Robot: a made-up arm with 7 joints. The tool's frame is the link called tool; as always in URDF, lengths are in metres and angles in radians.
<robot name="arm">
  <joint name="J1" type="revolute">
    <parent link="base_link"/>
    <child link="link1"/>
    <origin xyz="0.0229 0.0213 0.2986" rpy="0 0 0"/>
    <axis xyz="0 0 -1"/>
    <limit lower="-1.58" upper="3.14" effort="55" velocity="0.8"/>
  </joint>
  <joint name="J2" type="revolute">
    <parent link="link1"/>
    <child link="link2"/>
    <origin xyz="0.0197 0.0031 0.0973" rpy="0 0 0"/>
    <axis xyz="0 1 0"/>
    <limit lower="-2.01" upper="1.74" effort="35" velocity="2.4"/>
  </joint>
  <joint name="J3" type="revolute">
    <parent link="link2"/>
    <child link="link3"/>
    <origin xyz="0.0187 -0.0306 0.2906" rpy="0 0 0"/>
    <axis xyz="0 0 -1"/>
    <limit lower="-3.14" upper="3.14" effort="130" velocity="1.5"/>
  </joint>
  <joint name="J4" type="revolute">
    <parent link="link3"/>
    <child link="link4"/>
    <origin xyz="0.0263 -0.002 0.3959" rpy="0 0 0"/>
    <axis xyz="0 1 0"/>
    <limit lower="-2.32" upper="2.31" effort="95" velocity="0.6"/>
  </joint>
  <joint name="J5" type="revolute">
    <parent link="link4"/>
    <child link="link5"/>
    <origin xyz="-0.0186 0.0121 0.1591" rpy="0 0 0"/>
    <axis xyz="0 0 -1"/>
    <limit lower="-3.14" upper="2.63" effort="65" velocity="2"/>
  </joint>
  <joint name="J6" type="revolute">
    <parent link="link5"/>
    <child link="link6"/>
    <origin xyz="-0.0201 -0.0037 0.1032" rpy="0 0 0"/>
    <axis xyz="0 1 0"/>
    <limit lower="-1.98" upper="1.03" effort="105" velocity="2.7"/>
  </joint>
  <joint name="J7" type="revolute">
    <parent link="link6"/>
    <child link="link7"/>
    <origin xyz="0.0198 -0.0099 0.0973" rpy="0 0 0"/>
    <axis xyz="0 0 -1"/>
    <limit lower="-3.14" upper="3.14" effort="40" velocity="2.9"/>
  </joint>
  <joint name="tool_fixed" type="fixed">
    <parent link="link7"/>
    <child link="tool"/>
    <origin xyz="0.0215 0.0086 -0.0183" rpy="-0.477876 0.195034 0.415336"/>
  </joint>
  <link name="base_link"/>
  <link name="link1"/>
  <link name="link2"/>
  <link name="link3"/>
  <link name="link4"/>
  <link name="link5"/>
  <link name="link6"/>
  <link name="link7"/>
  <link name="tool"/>
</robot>
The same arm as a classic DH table. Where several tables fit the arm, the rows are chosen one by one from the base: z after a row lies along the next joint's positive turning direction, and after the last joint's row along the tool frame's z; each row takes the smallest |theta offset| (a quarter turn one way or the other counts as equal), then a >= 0, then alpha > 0; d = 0 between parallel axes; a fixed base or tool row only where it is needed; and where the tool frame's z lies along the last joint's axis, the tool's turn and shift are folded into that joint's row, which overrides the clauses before.
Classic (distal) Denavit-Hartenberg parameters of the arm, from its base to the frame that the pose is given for. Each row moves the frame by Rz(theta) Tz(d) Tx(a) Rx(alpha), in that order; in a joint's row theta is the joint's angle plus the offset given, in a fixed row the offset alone. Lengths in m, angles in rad.
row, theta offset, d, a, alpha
base (fixed), 0.7492, 0, 0.0313, 3.1416
J1, 0.7492, -0.3959, 0.0197, 1.5708
J2, 0, -0.0275, 0.0187, -1.5708
J3, 0, -0.6865, 0.0263, 1.5708
J4, 0, 0.0101, -0.0186, -1.5708
J5, 0, -0.2623, -0.0201, 1.5708
J6, 0, -0.0136, 0.0198, -1.5708
J7, -0.0573, -0.066, 0.022, 2.6283
tool (fixed), 0.4057, 0.015, 0, 0
Joint limits (rad, base to tool): -1.58..3.14 -2.01..1.74 -3.14..3.14 -2.32..2.31 -3.14..2.63 -1.98..1.03 -3.14..3.14

